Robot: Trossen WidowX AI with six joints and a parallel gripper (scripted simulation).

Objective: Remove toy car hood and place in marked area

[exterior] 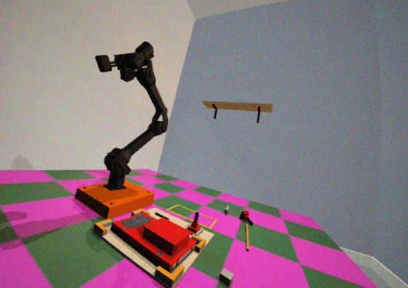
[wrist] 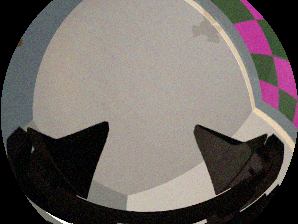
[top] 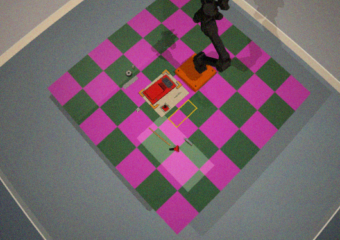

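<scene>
Right now the red hood is 530 mm below my gripper tip, 520 mm ahead of it and 60 mm to the left of it. Round my gripper tip: wooden stick 660 mm ahead, 570 mm below, 320 mm to the left; grey bar 610 mm ahead, 570 mm below, 100 mm to the right.
</scene>
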